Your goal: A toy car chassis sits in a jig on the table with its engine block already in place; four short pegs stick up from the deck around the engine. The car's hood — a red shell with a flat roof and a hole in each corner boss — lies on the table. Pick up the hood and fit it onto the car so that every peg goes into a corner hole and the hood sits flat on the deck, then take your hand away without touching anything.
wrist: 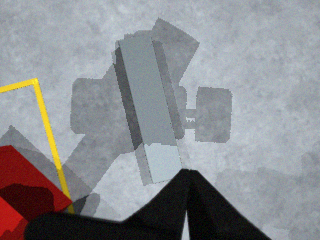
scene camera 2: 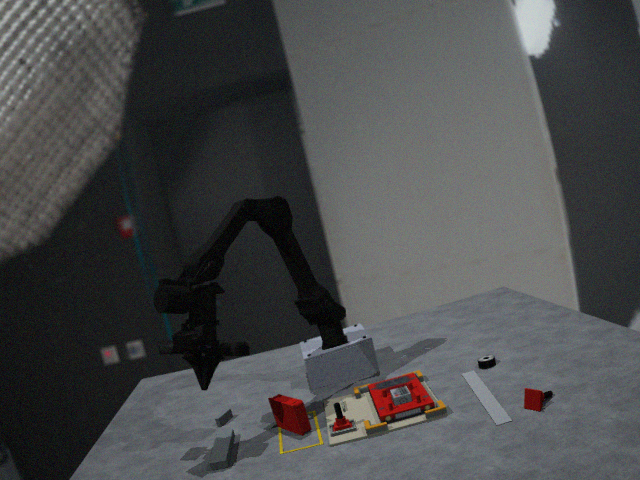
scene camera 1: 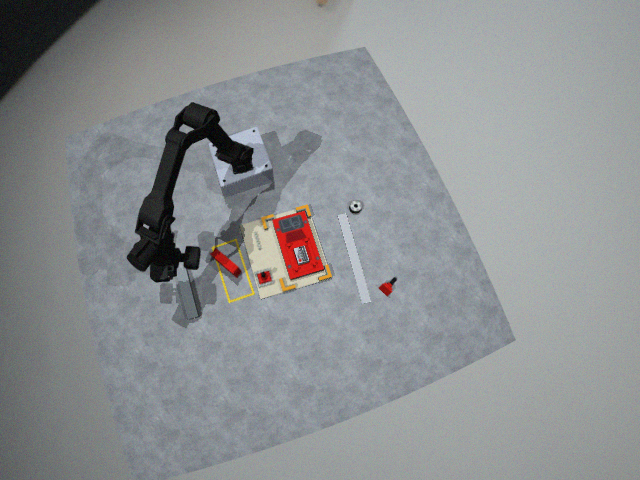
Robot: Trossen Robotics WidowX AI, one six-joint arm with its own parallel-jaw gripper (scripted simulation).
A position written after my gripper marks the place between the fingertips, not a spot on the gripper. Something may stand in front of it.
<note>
My gripper (scene camera 2: 204, 390) is shut, holding nothing. Further things: a red hood (scene camera 2: 290, 414), a white strip (scene camera 2: 494, 409) and a long grey block (wrist: 138, 55).
The white strip is seen too in scene camera 1 (scene camera 1: 343, 219). My gripper is seen too in the wrist view (wrist: 188, 176) and in scene camera 1 (scene camera 1: 169, 271). The wrist view does not show the white strip: it is out of frame.
</note>
